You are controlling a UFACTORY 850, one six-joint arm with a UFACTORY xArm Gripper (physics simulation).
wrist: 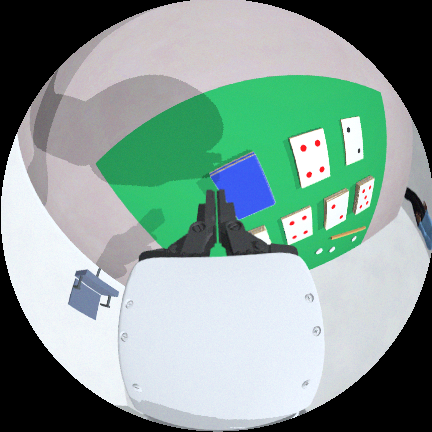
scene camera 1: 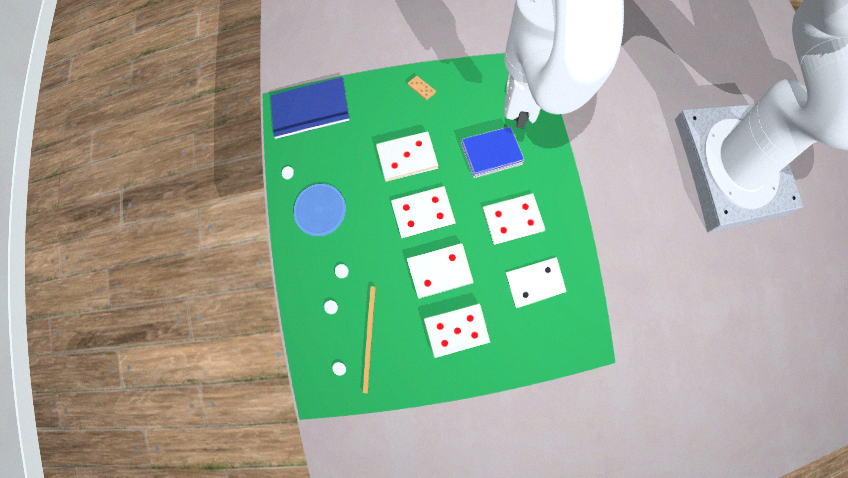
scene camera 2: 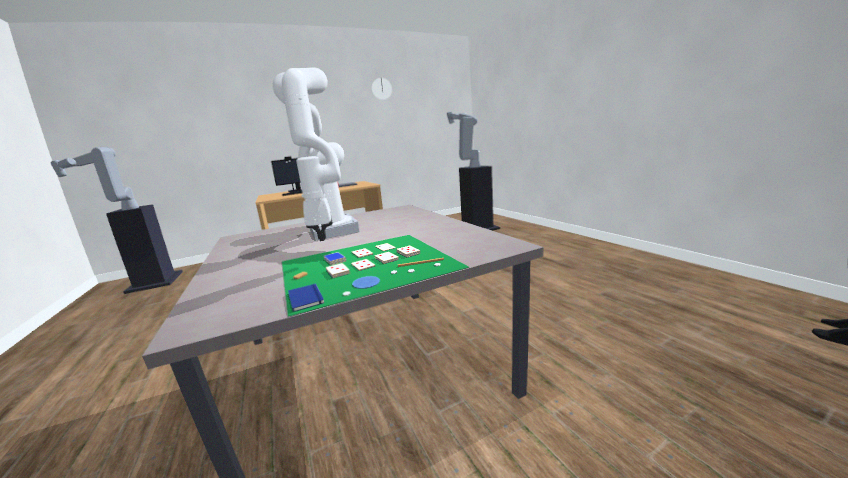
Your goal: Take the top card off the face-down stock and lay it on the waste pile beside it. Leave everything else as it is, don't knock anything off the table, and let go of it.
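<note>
The face-down stock [scene camera 1: 492, 151] [scene camera 2: 334, 257] [wrist: 243, 186] is a squared blue stack on the green mat [scene camera 1: 552, 338] [wrist: 265, 100]. Beside it are a face-up card with four red dots [scene camera 1: 513, 218] [scene camera 2: 361, 252] [wrist: 310, 159] and a thicker face-up pile with three red dots [scene camera 1: 406, 154] [scene camera 2: 337, 270]; the frames do not label either as the waste pile. My gripper [scene camera 1: 521, 125] [scene camera 2: 322, 238] [wrist: 215, 201] is shut and empty. It is above the mat, near the stock's far right corner in the scene camera 1 view. In the wrist view its fingers overlap the stock's edge.
More face-up cards [scene camera 1: 439, 270] [wrist: 336, 209] lie along the mat. A blue notebook [scene camera 1: 308, 105] [scene camera 2: 305, 295], a domino [scene camera 1: 421, 87] [scene camera 2: 299, 275], a blue disc [scene camera 1: 319, 209] [scene camera 2: 365, 282], a thin stick [scene camera 1: 369, 338] [wrist: 349, 233] and several white discs [scene camera 1: 341, 270] lie around them.
</note>
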